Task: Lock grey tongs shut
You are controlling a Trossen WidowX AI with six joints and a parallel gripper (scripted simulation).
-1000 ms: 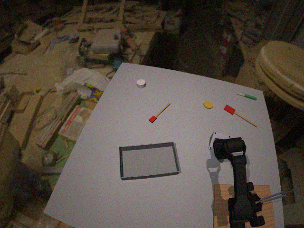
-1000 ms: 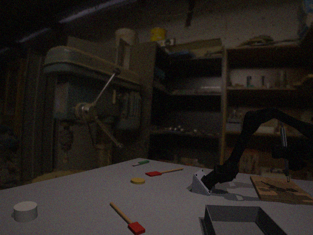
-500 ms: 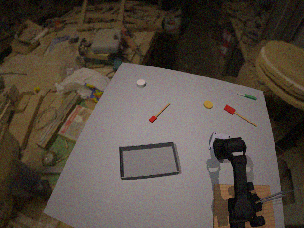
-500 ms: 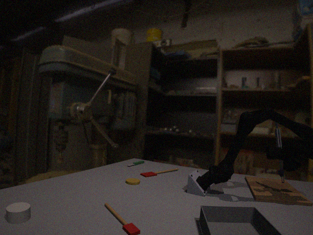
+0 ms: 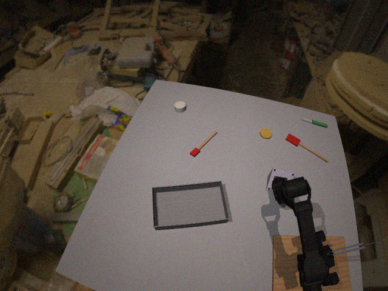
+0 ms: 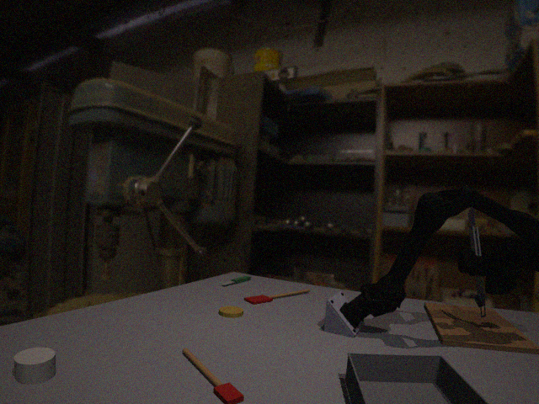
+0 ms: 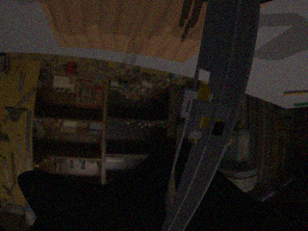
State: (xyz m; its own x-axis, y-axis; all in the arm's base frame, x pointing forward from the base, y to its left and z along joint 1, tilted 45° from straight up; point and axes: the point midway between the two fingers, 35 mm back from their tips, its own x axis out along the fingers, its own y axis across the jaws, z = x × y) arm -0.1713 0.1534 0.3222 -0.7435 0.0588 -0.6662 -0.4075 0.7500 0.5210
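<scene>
Right now my gripper tip is 20 mm to the right of the wooden board and 150 mm above it. Round my gripper tip: yellow disc 260 mm ahead, 650 mm to the right, 150 mm below; then white puck 780 mm ahead, 710 mm to the right, 140 mm below; then grey roasting tin 570 mm ahead, 130 mm to the right, 130 mm below.
</scene>
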